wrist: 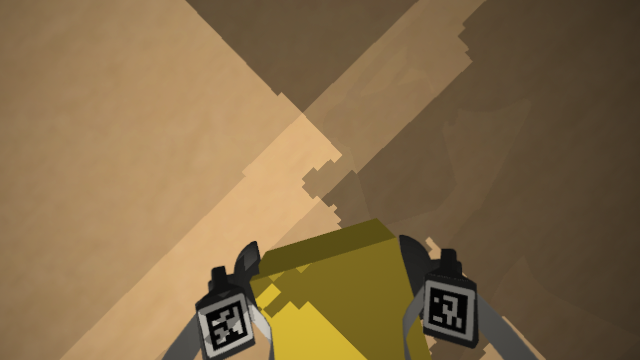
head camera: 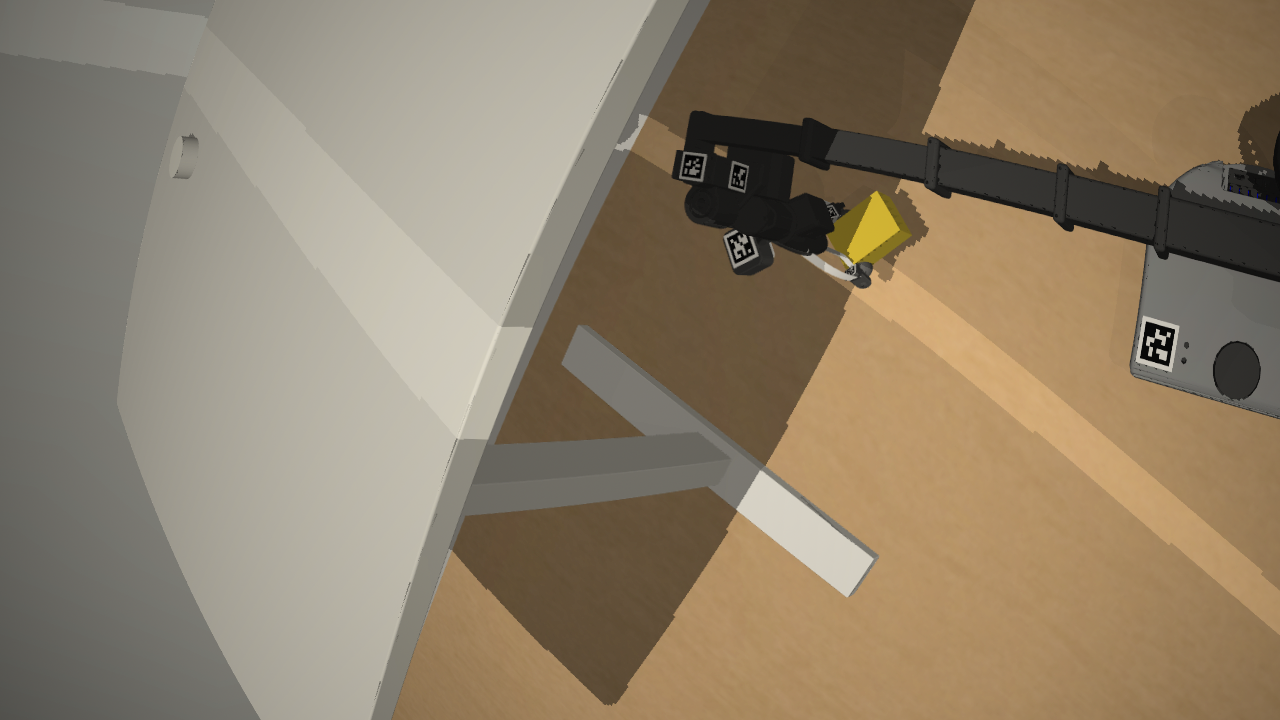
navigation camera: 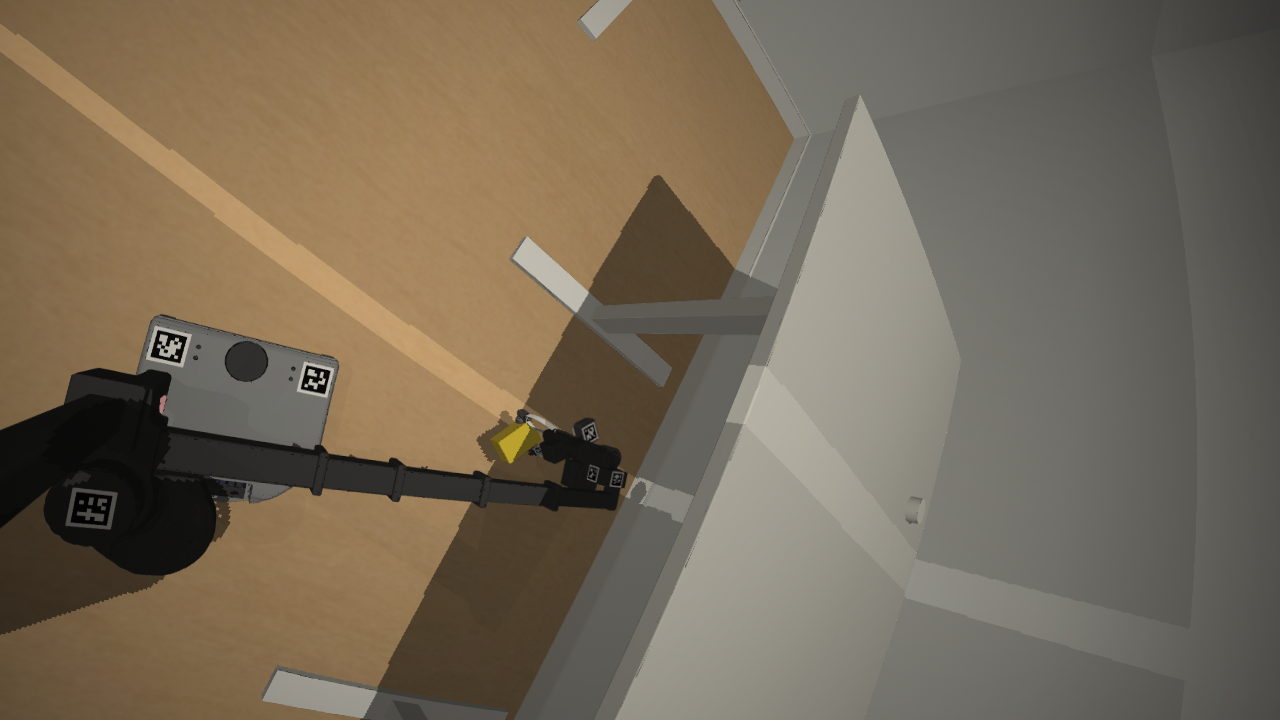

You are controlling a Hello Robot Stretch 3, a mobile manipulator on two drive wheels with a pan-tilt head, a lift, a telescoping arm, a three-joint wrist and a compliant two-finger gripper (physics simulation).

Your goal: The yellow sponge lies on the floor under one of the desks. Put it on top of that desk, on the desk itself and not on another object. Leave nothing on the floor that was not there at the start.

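Places are measured from the robot's base along level axes (x up, y back, z right), in centimetres.
Where they show: gripper, fingertip midpoint: (head camera: 857,246) (navigation camera: 523,431); robot's base at its link origin: (head camera: 1233,368) (navigation camera: 245,359).
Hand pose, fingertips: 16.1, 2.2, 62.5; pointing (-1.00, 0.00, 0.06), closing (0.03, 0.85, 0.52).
Observation:
Each offset is from my fingertips to the top centre of the thing, as dx, dy, dz. "*": to the spot under its first point. Level surfaces: height alone.
The yellow sponge {+4.3, +2.2, -2.5} (head camera: 872,223) (navigation camera: 512,445) (wrist: 320,335) is held between the two fingertips of my gripper (head camera: 848,243) (navigation camera: 529,433) (wrist: 333,265), which is shut on it. In the wrist view the fingertips press on its left and right sides, and its lower part is cut off by the frame. Its shadow shows beside it on the floor, and it appears to hang a little above the floor. The pale desk {dx +78.9} (head camera: 358,268) (navigation camera: 859,313) stands beside the gripper, its top higher than the gripper. The sponge is outside the near edge of the desk top.
A desk leg with a long foot {* -13.6, -42.7, +6.1} (head camera: 805,528) (navigation camera: 546,268) stands on the floor near the gripper. Another foot {* -13.6, +73.6, -35.3} (navigation camera: 313,694) shows at the bottom of the navigation view. A small round knob-like object {+81.3, -1.3, +40.0} (head camera: 183,156) (navigation camera: 913,510) is at the desk's far edge. My base (head camera: 1199,304) (navigation camera: 246,402) stands on the floor.

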